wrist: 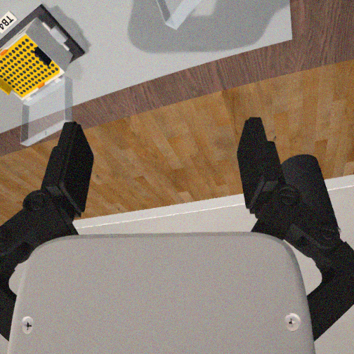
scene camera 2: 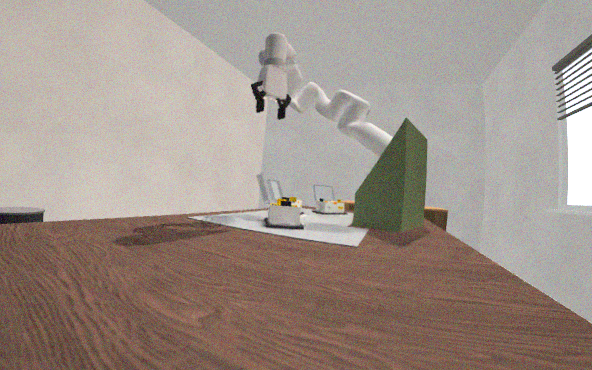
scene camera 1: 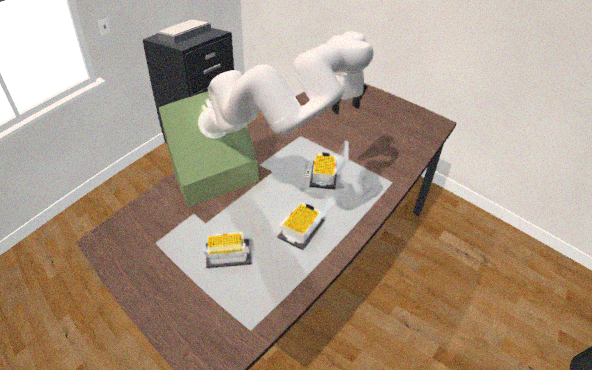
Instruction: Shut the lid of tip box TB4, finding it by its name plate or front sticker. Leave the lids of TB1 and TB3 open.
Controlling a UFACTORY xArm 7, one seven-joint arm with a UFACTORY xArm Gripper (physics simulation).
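Places are measured from the arm's base along level axes (x left, y back, z up), in millimetres.
Pixels of known places: gripper, fingertip midpoint: (scene camera 2: 270, 115) (scene camera 1: 345, 109); arm's base, link origin: (scene camera 2: 397, 155).
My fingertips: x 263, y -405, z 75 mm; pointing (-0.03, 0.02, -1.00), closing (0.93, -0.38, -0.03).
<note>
For each thing: its top centre in the pictures, then the offset to it from my fingertips. Level surfaces: height alone.
- tip box with yellow tips, top centre: (scene camera 1: 301, 215) dx -293, dy -32, dz -267 mm
- tip box, top centre: (scene camera 2: 287, 203) (scene camera 1: 321, 162) dx -11, dy +78, dz -276 mm
- pale mat, surface height: dz -342 mm
- brown table, surface height: dz -345 mm
A tip box with yellow tips (scene camera 1: 301, 220) (wrist: 30, 65) stands in the middle of the three, with name plate TB4 (wrist: 7, 21) beside it in the wrist view. Its clear lid (scene camera 1: 327, 204) (wrist: 47, 112) stands open towards the long table edge. Another tip box (scene camera 1: 324, 175) (scene camera 2: 284, 216) stands farther back in scene view 1; its lid (scene camera 1: 345, 150) is open. A third tip box (scene camera 1: 226, 245) (scene camera 2: 330, 206) stands at front left, lid (scene camera 2: 323, 192) open. I cannot read these two's plates. My gripper (scene camera 1: 346, 108) (scene camera 2: 270, 114) (wrist: 163, 136) is open and empty, high above the table, apart from the boxes.
The boxes stand on a pale mat (scene camera 1: 250, 310) (scene camera 2: 340, 239) on the brown table (scene camera 1: 125, 280) (scene camera 2: 300, 300). A tall green block (scene camera 1: 215, 155) (scene camera 2: 395, 185) stands beside the mat near the arm's base. A dark cabinet (scene camera 1: 167, 70) stands behind it.
</note>
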